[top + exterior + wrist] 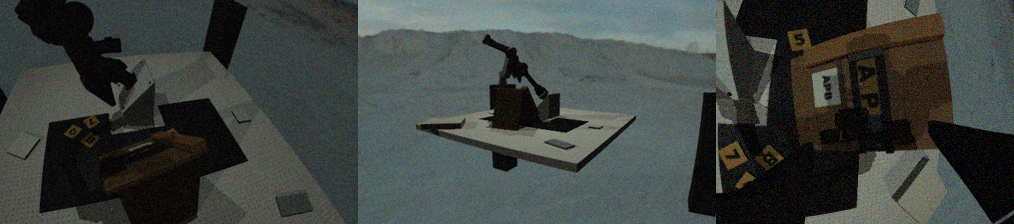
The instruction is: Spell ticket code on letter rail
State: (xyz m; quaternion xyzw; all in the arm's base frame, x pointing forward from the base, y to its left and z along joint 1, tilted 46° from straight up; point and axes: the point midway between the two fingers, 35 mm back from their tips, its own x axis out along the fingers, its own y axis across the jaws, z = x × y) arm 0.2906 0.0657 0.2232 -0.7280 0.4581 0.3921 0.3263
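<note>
Right now my gripper tip is 180 mm past the orange tile, 170 mm to the left of it and 300 mm above it. From my gripper tip the other things lie so: black mat: 90 mm behind, 90 mm to the left, 300 mm below; grey card: 390 mm ahead, 540 mm to the left, 300 mm below; pale card: 170 mm behind, 380 mm to the right, 300 mm below.
</note>
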